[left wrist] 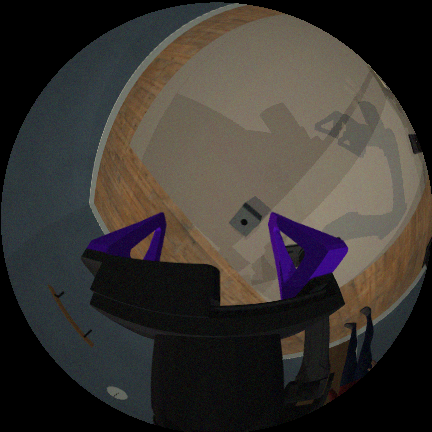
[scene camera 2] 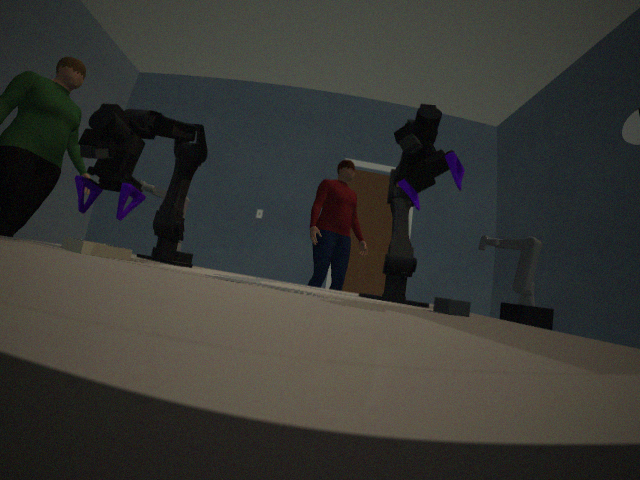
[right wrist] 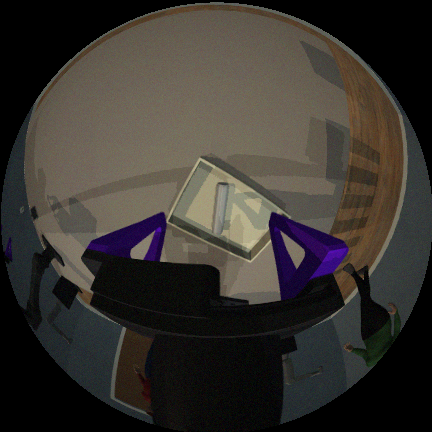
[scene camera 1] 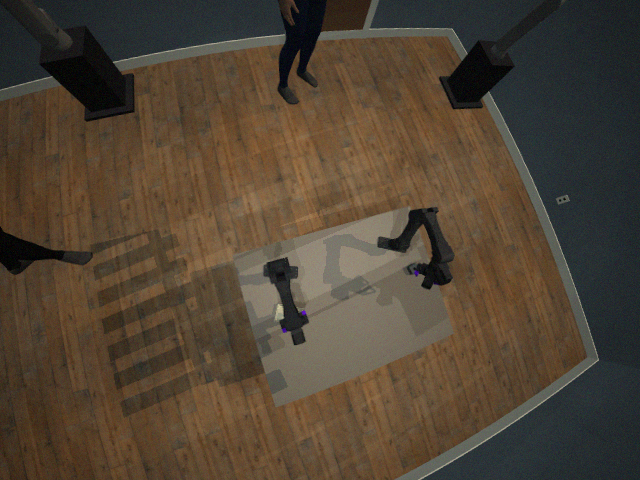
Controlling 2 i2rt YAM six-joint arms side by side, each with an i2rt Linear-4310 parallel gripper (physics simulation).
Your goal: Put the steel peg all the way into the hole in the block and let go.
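Seen in the pictures: left gripper, fingertip midpoint: (left wrist: 216, 217) (scene camera 2: 438, 199); right gripper, fingertip midpoint: (scene camera 2: 99, 216) (right wrist: 217, 217); left arm's base, link origin: (scene camera 2: 393, 301) (right wrist: 51, 249) (scene camera 1: 392, 244); right arm's base, link origin: (scene camera 2: 163, 262).
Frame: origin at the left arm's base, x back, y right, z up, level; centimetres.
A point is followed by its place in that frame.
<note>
The steel peg (right wrist: 220, 209) @(y 55.3, x -53.7, z 1.9 cm) lies flat in the pale open tray (right wrist: 200, 233) @(y 54.9, x -48.7, z 1.5 cm) (scene camera 2: 105, 250) @(y 49.5, x -54.1, z 1.4 cm) (scene camera 1: 279, 312) @(y 62.5, x -53.1, z 0.3 cm), running roughly up and down the right wrist view. My right gripper (right wrist: 217, 217) @(y 53.7, x -55.4, z 8.5 cm) (scene camera 2: 101, 215) @(y 53.7, x -55.4, z 8.5 cm) (scene camera 1: 293, 321) @(y 53.7, x -55.4, z 8.5 cm) is open and empty above the tray, pointing down, with a clear gap to the peg. The grey block (left wrist: 242, 215) @(y -15.4, x -14.7, z 3.4 cm) (scene camera 2: 451, 306) @(y -15.3, x -16.8, z 1.8 cm) (scene camera 1: 412, 268) @(y -14.1, x -13.3, z 3.4 cm) stands on the table, its dark round hole facing up beside a dark slot. My left gripper (left wrist: 216, 217) @(y -10.6, x -21.5, z 24.1 cm) (scene camera 2: 439, 198) @(y -10.6, x -21.5, z 24.1 cm) (scene camera 1: 424, 277) @(y -10.6, x -21.5, z 24.1 cm) is open and empty, raised above and near the block. The peg is hidden in both scene views.
The light table top (scene camera 1: 356, 351) @(y 13.7, x -68.4, z 0.0 cm) (scene camera 2: 320, 361) @(y -8.2, x -66.6, z 0.0 cm) carries both arms, with the tray near the right arm's base and the block near the left arm's base. Arm shadows cross the table. People (scene camera 2: 337, 222) (scene camera 2: 38, 124) stand beyond the table.
</note>
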